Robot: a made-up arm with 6 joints. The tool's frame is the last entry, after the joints. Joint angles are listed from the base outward.
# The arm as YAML. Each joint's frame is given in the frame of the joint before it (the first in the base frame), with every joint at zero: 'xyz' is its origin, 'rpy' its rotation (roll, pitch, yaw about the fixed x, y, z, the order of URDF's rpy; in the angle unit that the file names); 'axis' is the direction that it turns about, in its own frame. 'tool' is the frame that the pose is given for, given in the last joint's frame.
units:
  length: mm
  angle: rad
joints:
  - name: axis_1
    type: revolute
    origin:
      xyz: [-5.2, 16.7, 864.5]
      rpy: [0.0, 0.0, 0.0]
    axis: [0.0, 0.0, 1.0]
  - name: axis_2
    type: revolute
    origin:
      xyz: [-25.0, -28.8, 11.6]
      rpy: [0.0, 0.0, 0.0]
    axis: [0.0, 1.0, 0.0]
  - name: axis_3
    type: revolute
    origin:
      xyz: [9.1, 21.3, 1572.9]
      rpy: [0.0, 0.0, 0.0]
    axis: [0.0, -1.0, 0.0]
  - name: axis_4
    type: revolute
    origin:
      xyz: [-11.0, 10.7, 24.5]
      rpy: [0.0, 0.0, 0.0]
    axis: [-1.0, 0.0, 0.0]
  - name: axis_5
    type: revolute
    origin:
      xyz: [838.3, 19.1, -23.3]
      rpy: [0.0, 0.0, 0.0]
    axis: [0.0, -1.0, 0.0]
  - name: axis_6
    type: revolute
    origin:
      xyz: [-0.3, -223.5, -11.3]
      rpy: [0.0, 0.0, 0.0]
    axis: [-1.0, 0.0, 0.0]
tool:
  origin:
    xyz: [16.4, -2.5, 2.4]
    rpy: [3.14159, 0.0, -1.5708]
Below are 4 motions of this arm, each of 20 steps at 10 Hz.
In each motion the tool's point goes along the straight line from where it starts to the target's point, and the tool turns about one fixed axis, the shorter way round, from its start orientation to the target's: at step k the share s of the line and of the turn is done. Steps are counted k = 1, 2, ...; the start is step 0. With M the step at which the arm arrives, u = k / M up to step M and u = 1 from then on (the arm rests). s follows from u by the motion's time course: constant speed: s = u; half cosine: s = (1 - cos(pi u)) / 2; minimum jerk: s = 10 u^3 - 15 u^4 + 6 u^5.
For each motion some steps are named. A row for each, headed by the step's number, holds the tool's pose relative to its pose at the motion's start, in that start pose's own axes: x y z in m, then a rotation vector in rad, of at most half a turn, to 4 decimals.
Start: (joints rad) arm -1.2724 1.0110 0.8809 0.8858 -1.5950 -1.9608
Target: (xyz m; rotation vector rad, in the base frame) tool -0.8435 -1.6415 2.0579 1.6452 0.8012 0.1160
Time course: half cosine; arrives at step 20
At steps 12, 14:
12: 0.2771 -0.5056 -0.7277 -0.2066 -0.5812 0.2377
14: 0.3361 -0.6133 -0.8827 -0.2506 -0.7049 0.2884

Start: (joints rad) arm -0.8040 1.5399 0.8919 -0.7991 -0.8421 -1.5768
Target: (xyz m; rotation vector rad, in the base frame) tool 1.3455 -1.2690 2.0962 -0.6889 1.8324 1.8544
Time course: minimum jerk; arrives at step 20
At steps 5, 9, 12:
5: 0.0477 0.1476 0.1089 0.0100 0.1490 -0.0222
9: 0.1875 0.5802 0.4279 0.0394 0.5856 -0.0871
12: 0.3146 0.9733 0.7178 0.0660 0.9824 -0.1461

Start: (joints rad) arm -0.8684 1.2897 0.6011 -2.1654 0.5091 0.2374
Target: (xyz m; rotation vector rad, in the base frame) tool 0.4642 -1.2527 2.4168 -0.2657 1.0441 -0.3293
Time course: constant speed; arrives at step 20
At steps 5, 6, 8, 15, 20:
5: -0.2036 0.3734 -0.2688 -0.0194 -0.1562 -0.3201
6: -0.2443 0.4480 -0.3225 -0.0233 -0.1875 -0.3841
8: -0.3258 0.5974 -0.4300 -0.0311 -0.2500 -0.5121
15: -0.6108 1.1201 -0.8063 -0.0583 -0.4687 -0.9602
20: -0.8144 1.4934 -1.0751 -0.0777 -0.6250 -1.2803

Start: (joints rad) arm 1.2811 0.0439 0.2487 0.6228 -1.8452 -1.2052
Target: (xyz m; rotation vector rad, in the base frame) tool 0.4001 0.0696 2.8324 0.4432 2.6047 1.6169
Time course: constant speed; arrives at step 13
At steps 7, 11, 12, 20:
7: 0.3681 -0.0474 -0.0267 -0.1920 -0.8053 0.4117
11: 0.5784 -0.0744 -0.0419 -0.3017 -1.2654 0.6470
12: 0.6310 -0.0812 -0.0457 -0.3291 -1.3805 0.7058
20: 0.6835 -0.0880 -0.0495 -0.3565 -1.4955 0.7646

